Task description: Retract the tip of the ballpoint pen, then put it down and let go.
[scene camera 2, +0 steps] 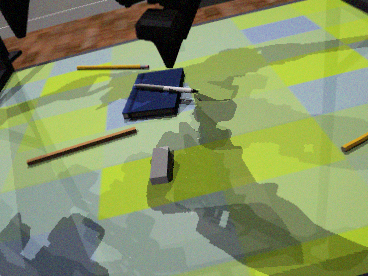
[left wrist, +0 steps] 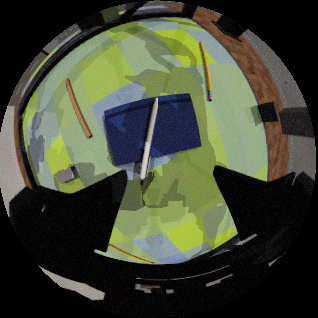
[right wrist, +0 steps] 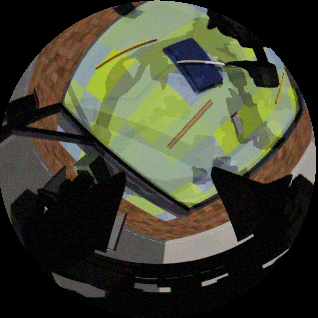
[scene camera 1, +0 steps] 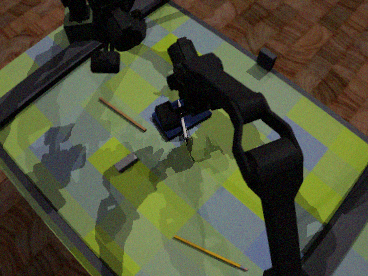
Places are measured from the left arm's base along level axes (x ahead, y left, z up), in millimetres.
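Where they show: left gripper, fingertip midpoint: (scene camera 2: pixel 177 52) (left wrist: pixel 171 172) (right wrist: pixel 218 44) (scene camera 1: pixel 194 115); right gripper, fingertip midpoint: (scene camera 2: pixel 2 32) (right wrist: pixel 169 173); left arm's base, link origin: (left wrist: pixel 158 287); right arm's base, link origin: (right wrist: pixel 85 177) (scene camera 1: pixel 79 13).
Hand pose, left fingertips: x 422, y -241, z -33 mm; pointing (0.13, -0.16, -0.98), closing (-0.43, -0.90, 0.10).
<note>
Things, the pixels of their top centre, and the offset from my left fingertips.
- ballpoint pen, top centre: (left wrist: pixel 148 141) (scene camera 2: pixel 163 85) (scene camera 1: pixel 182 119) (right wrist: pixel 204 60) 35 mm ahead, 6 mm left, 49 mm down
- dark blue notebook, top centre: (left wrist: pixel 152 125) (scene camera 2: pixel 154 88) (scene camera 1: pixel 181 113) (right wrist: pixel 193 61) 53 mm ahead, 10 mm right, 59 mm down
- brown stick, top centre: (scene camera 2: pixel 81 144) (left wrist: pixel 73 101) (right wrist: pixel 189 124) (scene camera 1: pixel 121 112) 184 mm ahead, 96 mm left, 64 mm down
- grey eraser-like block, top centre: (scene camera 2: pixel 159 161) (left wrist: pixel 64 175) (scene camera 1: pixel 125 161) (right wrist: pixel 238 124) 70 mm ahead, 193 mm left, 59 mm down
The ballpoint pen (scene camera 1: pixel 183 125) (scene camera 2: pixel 165 88) (left wrist: pixel 150 137) (right wrist: pixel 200 62) lies across the dark blue notebook (scene camera 1: pixel 200 118) (scene camera 2: pixel 155 103) (left wrist: pixel 177 132) (right wrist: pixel 205 78), its pale pointed end over the cover and its dark end sticking out past the notebook's edge. Whether the writing tip is in or out is too small to tell. My left gripper (left wrist: pixel 171 172) is open and empty above the notebook and pen, its fingers wide apart and clear of the pen. In scene camera 1 its arm hides part of the notebook. My right gripper (right wrist: pixel 169 173) is open and empty, far from the pen.
A brown stick (scene camera 1: pixel 122 115) (scene camera 2: pixel 82 146) (left wrist: pixel 78 107) (right wrist: pixel 190 124) and a grey eraser-like block (scene camera 1: pixel 126 163) (scene camera 2: pixel 160 165) (left wrist: pixel 65 174) (right wrist: pixel 237 124) lie apart from the notebook. One yellow pencil (scene camera 2: pixel 112 67) (left wrist: pixel 205 70) lies beyond it; another yellow pencil (scene camera 1: pixel 210 253) lies farther off.
</note>
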